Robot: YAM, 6 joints.
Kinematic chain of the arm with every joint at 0, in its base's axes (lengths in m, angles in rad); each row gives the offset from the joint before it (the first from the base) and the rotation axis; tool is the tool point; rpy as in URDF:
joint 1: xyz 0 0 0.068 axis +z
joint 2: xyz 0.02 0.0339 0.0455 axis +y
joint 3: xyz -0.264 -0.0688 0 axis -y
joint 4: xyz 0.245 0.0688 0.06 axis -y
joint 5: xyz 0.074 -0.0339 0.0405 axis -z
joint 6: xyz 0.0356 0 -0.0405 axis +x
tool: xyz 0 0 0 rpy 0 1.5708 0
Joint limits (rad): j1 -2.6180..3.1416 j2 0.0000..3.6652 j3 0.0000..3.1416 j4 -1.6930..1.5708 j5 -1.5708..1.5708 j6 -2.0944..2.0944
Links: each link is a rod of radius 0.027 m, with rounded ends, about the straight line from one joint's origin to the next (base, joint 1, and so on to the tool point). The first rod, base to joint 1, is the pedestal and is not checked.
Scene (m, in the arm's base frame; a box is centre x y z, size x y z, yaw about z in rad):
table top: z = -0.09
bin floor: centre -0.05 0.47 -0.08 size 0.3 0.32 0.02 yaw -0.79
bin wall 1: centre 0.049 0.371 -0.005 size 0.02 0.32 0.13 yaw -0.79
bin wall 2: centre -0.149 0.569 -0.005 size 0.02 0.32 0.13 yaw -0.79
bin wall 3: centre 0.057 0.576 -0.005 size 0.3 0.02 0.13 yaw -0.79
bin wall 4: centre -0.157 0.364 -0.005 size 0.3 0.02 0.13 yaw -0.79
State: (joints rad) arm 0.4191 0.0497 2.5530 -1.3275 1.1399 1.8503
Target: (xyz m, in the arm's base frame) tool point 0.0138 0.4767 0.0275
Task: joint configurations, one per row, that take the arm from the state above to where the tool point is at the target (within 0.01 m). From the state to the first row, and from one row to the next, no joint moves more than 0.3 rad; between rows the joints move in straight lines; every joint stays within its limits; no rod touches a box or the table.
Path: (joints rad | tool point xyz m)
1: 0.5504 0.3399 2.4871 -1.2812 1.1147 1.8503 | -0.2855 -0.2127 0.4425
2: 0.6817 0.6301 2.4213 -1.2350 1.0895 1.8503 | -0.1576 -0.1685 0.5428
3: 0.8131 0.9203 2.3554 -1.1887 1.0643 1.8503 | -0.0308 -0.0778 0.5967
4: 0.9444 1.2105 2.2895 -1.1424 1.0391 1.8503 | 0.0727 0.0481 0.5990
5: 1.0757 1.5007 2.2237 -1.0961 1.0139 1.8503 | 0.1368 0.1897 0.5501
6: 1.2070 1.7909 2.1578 -1.0499 0.9887 1.8503 | 0.1550 0.3234 0.4560
7: 1.3383 2.0811 2.0919 -1.0036 0.9635 1.8503 | 0.1309 0.4261 0.3275
8: 1.4696 2.3713 2.0260 -0.9573 0.9382 1.8503 | 0.0776 0.4801 0.1792
9: 1.6010 2.6615 1.9602 -0.9110 0.9130 1.8503 | 0.0138 0.4767 0.0275

